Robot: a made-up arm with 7 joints.
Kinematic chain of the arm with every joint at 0, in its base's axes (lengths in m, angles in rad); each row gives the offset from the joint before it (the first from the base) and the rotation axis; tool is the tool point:
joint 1: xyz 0 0 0 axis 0 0.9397 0.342
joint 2: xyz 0 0 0 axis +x
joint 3: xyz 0 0 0 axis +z
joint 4: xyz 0.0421 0 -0.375 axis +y
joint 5: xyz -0.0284 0 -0.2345 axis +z
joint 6: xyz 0 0 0 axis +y
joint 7: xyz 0 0 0 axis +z
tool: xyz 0 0 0
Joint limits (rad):
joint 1: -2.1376..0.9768
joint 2: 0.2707..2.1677
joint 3: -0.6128..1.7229
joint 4: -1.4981..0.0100
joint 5: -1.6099..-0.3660
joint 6: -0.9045..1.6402
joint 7: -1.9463..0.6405
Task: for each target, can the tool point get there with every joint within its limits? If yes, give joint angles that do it. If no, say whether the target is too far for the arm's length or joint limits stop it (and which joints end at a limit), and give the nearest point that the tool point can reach.
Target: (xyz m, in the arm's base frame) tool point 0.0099 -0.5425 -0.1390
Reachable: no: joint limits stop it (at a limit: joint 1, joint 2, joint 3, joint 4) | nearest point 0.2228 -0.3178 0.3179 | short by 0.552 m
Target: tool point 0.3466 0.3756 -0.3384
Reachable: yes | joints -0.5126 0.6939 0.3911 -0.3243 -1.3941 -0.3952 -0.1281
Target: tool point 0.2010 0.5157 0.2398
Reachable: yes | joints -1.3834 1.3838 0.9797 -0.6116 -1.0497 0.3989 0.2718
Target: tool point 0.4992 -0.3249 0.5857
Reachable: no: too far | nearest point 0.3946 -0.2182 0.3951 | short by 0.242 m
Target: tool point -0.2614 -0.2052 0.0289
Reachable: no: joint limits stop it (at a limit: joint 1, joint 2, joint 3, joint 4) | nearest point -0.2117 -0.0371 -0.4534 | short by 0.513 m
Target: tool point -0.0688 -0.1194 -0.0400
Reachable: no: joint limits stop it (at a limit: joint 1, joint 2, joint 3, joint 4) | nearest point -0.2117 -0.0371 -0.4534 | short by 0.445 m
